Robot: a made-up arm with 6 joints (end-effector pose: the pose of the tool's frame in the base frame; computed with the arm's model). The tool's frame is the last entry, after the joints.
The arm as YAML. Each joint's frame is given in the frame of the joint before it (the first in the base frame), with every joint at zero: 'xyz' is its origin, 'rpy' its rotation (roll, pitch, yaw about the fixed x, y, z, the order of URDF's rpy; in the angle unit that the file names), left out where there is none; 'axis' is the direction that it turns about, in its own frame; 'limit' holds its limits. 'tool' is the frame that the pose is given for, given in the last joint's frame.
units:
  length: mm
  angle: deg
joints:
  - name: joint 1
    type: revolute
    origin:
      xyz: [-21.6, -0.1, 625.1]
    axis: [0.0, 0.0, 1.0]
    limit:
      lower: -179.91
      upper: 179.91
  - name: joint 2
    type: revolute
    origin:
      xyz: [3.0, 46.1, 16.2]
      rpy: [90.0, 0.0, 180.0]
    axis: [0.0, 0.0, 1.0]
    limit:
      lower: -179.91
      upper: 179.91
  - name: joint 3
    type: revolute
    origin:
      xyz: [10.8, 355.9, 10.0]
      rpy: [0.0, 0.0, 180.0]
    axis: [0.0, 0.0, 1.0]
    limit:
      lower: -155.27
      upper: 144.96
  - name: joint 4
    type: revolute
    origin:
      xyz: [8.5, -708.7, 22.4]
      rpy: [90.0, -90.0, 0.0]
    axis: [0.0, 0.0, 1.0]
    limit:
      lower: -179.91
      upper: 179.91
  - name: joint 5
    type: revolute
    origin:
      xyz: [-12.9, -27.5, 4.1]
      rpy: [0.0, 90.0, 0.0]
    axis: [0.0, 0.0, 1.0]
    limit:
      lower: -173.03
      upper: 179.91
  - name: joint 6
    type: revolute
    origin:
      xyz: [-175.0, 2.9, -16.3]
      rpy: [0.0, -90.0, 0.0]
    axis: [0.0, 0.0, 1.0]
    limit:
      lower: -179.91
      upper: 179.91
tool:
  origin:
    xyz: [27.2, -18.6, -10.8]
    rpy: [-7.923, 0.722, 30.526]
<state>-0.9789 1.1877 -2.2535 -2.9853 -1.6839 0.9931</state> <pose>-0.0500 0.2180 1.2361 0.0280 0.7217 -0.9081</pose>
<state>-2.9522 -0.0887 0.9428 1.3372 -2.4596 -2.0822</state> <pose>-0.4549 -0.0650 1.3496 1.5649 1.9251 1.8396</pose>
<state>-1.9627 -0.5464 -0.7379 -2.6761 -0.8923 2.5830</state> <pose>0.4882 0.7863 1.2567 -0.4368 0.5045 -0.1575</pose>
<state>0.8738 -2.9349 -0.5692 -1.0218 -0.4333 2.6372</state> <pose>0.0841 0.3067 -0.4790 -2.5577 -0.4390 -0.3028</pose>
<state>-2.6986 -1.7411 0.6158 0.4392 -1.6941 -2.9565</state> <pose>0.8627 0.4548 0.7833 -2.1563 -1.7873 -0.7089</pose>
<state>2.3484 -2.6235 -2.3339 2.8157 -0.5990 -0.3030</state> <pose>-0.5536 0.4375 0.4823 -1.9278 -0.6719 0.2777</pose>
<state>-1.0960 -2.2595 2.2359 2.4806 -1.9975 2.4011</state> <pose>-0.0594 0.1643 1.0223 1.8506 0.0351 -0.2215</pose>
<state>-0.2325 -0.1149 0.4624 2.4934 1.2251 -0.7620</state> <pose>0.1057 0.1878 1.7348 0.3002 -1.0315 -2.3580</pose>
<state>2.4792 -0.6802 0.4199 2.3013 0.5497 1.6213</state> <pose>0.2734 -0.4219 1.7405 0.5474 -0.7679 1.9853</pose>
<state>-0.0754 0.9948 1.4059 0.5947 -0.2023 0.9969</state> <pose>0.8711 0.0005 0.2082 2.6431 -1.0230 1.3189</pose>
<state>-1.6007 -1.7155 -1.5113 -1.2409 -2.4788 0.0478</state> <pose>0.1450 0.2723 -0.0091 0.5470 0.1970 1.7066</pose>
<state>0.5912 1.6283 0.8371 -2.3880 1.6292 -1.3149</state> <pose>0.7414 0.4857 0.2036 -0.9330 1.0632 -1.8807</pose>
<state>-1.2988 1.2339 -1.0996 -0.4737 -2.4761 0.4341</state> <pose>0.1860 -0.3125 1.3568 -2.1043 1.3554 0.5351</pose>
